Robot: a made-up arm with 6 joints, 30 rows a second.
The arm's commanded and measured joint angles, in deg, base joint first. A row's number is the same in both.
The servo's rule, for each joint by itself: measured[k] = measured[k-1] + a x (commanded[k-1-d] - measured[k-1]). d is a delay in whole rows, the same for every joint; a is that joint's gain. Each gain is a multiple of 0.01, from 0.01 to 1. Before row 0 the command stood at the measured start. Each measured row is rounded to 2 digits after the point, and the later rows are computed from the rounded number. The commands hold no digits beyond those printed.
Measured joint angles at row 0: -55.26 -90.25 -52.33 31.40 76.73 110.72
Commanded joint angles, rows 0 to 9: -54.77 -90.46 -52.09 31.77 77.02 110.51; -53.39 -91.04 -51.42 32.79 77.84 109.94; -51.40 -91.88 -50.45 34.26 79.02 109.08; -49.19 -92.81 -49.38 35.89 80.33 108.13; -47.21 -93.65 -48.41 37.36 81.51 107.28; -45.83 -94.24 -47.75 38.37 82.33 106.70; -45.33 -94.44 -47.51 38.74 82.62 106.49; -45.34 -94.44 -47.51 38.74 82.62 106.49; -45.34 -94.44 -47.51 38.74 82.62 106.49; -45.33 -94.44 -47.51 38.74 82.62 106.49
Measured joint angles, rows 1 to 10: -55.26 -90.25 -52.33 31.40 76.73 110.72; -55.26 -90.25 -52.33 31.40 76.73 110.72; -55.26 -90.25 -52.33 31.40 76.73 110.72; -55.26 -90.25 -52.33 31.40 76.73 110.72; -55.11 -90.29 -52.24 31.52 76.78 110.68; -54.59 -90.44 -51.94 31.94 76.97 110.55; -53.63 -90.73 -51.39 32.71 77.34 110.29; -52.30 -91.15 -50.65 33.76 77.88 109.90; -50.77 -91.65 -49.82 34.95 78.53 109.43; -49.29 -92.17 -49.05 36.08 79.21 108.94
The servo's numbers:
d 4
a 0.30 0.20 0.37 0.33 0.18 0.18

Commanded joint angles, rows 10 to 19: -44.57 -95.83 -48.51 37.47 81.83 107.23; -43.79 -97.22 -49.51 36.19 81.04 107.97; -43.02 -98.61 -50.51 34.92 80.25 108.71; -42.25 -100.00 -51.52 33.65 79.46 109.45; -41.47 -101.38 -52.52 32.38 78.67 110.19; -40.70 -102.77 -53.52 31.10 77.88 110.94; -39.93 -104.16 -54.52 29.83 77.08 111.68; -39.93 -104.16 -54.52 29.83 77.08 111.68; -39.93 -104.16 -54.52 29.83 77.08 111.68; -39.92 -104.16 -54.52 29.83 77.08 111.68
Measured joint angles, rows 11 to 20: -48.10 -92.62 -48.48 36.96 79.82 108.50; -47.27 -92.98 -48.12 37.55 80.32 108.14; -46.69 -93.27 -47.89 37.94 80.73 107.84; -46.28 -93.50 -47.75 38.20 81.07 107.60; -45.77 -93.97 -48.03 37.96 81.21 107.53; -45.18 -94.62 -48.58 37.38 81.18 107.61; -44.53 -95.42 -49.29 36.57 81.01 107.81; -43.85 -96.34 -50.12 35.61 80.73 108.11; -43.14 -97.35 -51.01 34.54 80.36 108.48; -42.41 -98.43 -51.94 33.40 79.91 108.92
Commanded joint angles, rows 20 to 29: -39.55 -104.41 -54.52 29.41 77.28 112.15; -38.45 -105.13 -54.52 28.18 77.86 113.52; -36.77 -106.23 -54.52 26.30 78.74 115.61; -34.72 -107.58 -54.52 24.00 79.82 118.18; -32.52 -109.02 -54.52 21.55 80.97 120.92; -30.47 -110.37 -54.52 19.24 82.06 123.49; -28.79 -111.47 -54.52 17.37 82.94 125.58; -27.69 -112.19 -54.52 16.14 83.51 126.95; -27.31 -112.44 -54.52 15.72 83.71 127.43; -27.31 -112.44 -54.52 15.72 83.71 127.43
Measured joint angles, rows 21 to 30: -41.67 -99.58 -52.89 32.22 79.40 109.42; -41.15 -100.50 -53.49 31.43 78.98 109.83; -40.78 -101.23 -53.87 30.90 78.64 110.16; -40.52 -101.82 -54.11 30.55 78.36 110.43; -40.23 -102.34 -54.26 30.17 78.17 110.74; -39.70 -102.90 -54.36 29.51 78.11 111.24; -38.82 -103.57 -54.42 28.45 78.22 112.03; -37.59 -104.37 -54.46 26.98 78.51 113.14; -36.07 -105.30 -54.48 25.19 78.95 114.54; -34.39 -106.31 -54.49 23.23 79.51 116.15
